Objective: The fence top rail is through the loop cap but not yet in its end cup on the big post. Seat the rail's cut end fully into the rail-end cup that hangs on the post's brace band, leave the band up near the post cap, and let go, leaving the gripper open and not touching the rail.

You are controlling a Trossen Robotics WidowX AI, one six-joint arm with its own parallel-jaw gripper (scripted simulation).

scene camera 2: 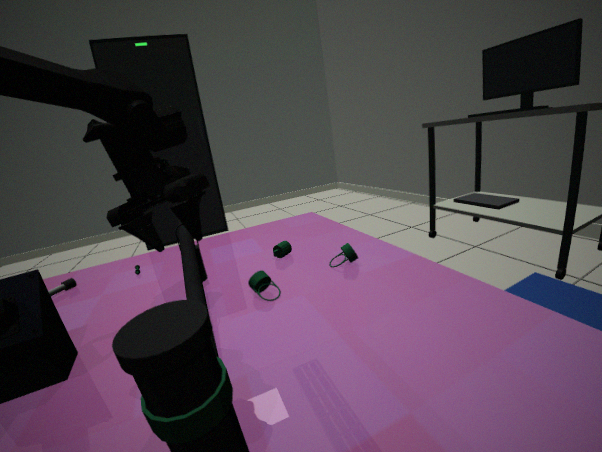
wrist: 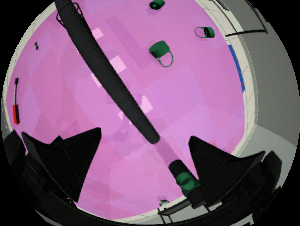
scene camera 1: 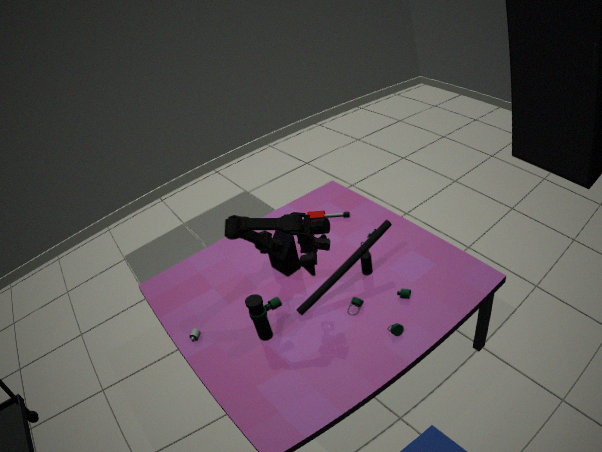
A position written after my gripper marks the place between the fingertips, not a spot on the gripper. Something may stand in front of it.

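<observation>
There's a big post (scene camera 2: 168, 350) here, along with a dark top rail (scene camera 2: 194, 289), and you'd find the rail (scene camera 1: 321, 291) in that other view as well. As for my gripper (scene camera 2: 180, 245), it's open and holding nothing. The wrist view has the gripper (wrist: 146, 137) too, and so does scene camera 1, with my gripper (scene camera 1: 315, 270) in it.
</observation>
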